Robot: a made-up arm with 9 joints. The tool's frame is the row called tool.
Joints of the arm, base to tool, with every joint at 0 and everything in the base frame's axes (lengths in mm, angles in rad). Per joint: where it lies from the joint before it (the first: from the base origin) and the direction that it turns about. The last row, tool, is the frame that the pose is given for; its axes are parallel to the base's.
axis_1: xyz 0 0 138.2 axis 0 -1 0
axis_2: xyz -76.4 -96.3 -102.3 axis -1 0 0
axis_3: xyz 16.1 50.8 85.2 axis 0 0 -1
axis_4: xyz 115.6 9.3 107.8 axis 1 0 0
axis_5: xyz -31 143.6 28.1 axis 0 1 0
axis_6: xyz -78.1 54.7 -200.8 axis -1 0 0
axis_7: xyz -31.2 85.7 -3.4 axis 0 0 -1
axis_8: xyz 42.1 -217.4 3.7 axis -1 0 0
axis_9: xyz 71.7 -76.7 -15.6 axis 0 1 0
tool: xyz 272 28.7 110.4
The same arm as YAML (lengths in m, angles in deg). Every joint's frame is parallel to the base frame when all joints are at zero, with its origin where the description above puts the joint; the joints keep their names.
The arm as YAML. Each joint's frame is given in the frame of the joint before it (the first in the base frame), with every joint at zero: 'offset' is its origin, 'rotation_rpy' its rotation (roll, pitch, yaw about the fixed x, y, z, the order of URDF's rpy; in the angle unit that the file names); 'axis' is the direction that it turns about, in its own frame. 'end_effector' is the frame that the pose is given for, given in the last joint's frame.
length_unit: m
angle_unit: deg
chain:
  - id: axis_1
    offset: [0.0, 0.0, 0.1382]
    rotation_rpy: [0.0, 0.0, 0.0]
    axis: [0.0, -1.0, 0.0]
  - id: axis_2
    offset: [-0.0764, -0.0963, -0.1023]
    rotation_rpy: [0.0, 0.0, 0.0]
    axis: [-1.0, 0.0, 0.0]
  - id: axis_3
    offset: [0.0161, 0.0508, 0.0852]
    rotation_rpy: [0.0, 0.0, 0.0]
    axis: [0.0, 0.0, -1.0]
  - id: axis_4
    offset: [0.1156, 0.0093, 0.1078]
    rotation_rpy: [0.0, 0.0, 0.0]
    axis: [1.0, 0.0, 0.0]
  - id: axis_5
    offset: [-0.031, 0.1436, 0.0281]
    rotation_rpy: [0.0, 0.0, 0.0]
    axis: [0.0, 1.0, 0.0]
  - id: axis_6
    offset: [-0.0781, 0.0547, -0.2008]
    rotation_rpy: [0.0, 0.0, 0.0]
    axis: [-1.0, 0.0, 0.0]
  - id: axis_7
    offset: [-0.0312, 0.0857, -0.0034]
    rotation_rpy: [0.0, 0.0, 0.0]
    axis: [0.0, 0.0, -1.0]
  - id: axis_8
    offset: [0.0421, -0.2174, 0.0037]
    rotation_rpy: [0.0, 0.0, 0.0]
    axis: [-1.0, 0.0, 0.0]
  - id: axis_9
    offset: [0.0717, -0.0767, -0.0156]
    rotation_rpy: [0.0, 0.0, 0.0]
    axis: [0.0, 1.0, 0.0]
end_effector:
  offset: [0.272, 0.0287, 0.1104]
  rotation_rpy: [0.0, 0.0, 0.0]

